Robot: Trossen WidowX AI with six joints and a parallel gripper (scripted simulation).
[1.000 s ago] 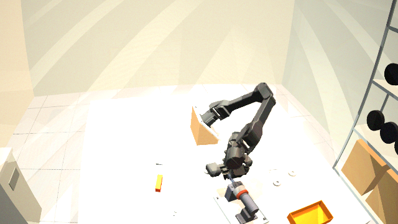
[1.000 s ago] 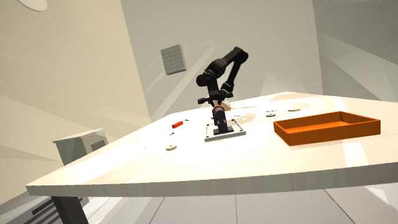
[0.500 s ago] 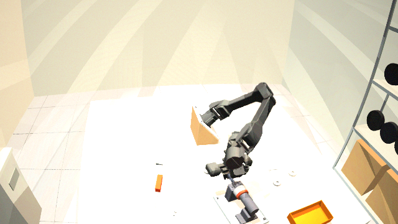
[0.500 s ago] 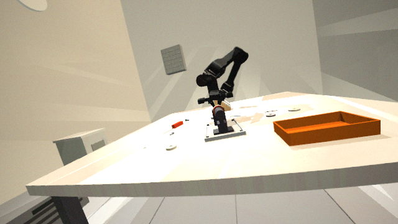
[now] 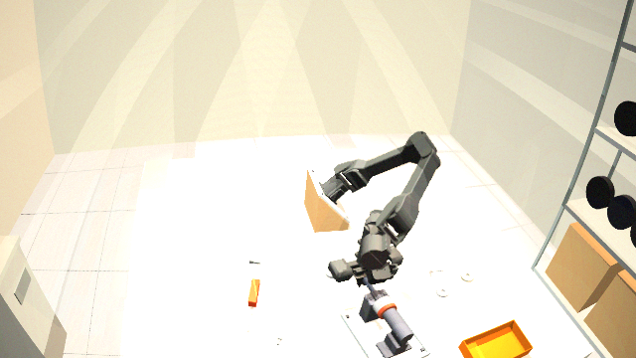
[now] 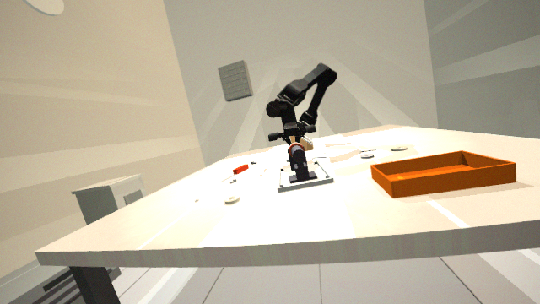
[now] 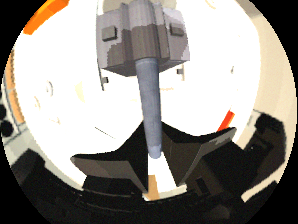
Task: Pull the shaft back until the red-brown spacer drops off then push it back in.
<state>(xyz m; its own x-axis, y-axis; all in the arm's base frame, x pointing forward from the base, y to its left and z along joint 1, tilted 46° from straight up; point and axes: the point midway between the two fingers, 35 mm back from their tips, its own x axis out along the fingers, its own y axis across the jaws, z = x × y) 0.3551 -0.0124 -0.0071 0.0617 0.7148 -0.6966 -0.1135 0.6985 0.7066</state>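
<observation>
My gripper tip is now 70 mm short of the grey-blue shaft, 30 mm below it and 10 mm to the right of it. Also, from my gripper tip: red-brown spacer: 130 mm ahead, 30 mm above, 20 mm to the left; then orange tray: 340 mm ahead, 290 mm to the left, 40 mm below.
</observation>
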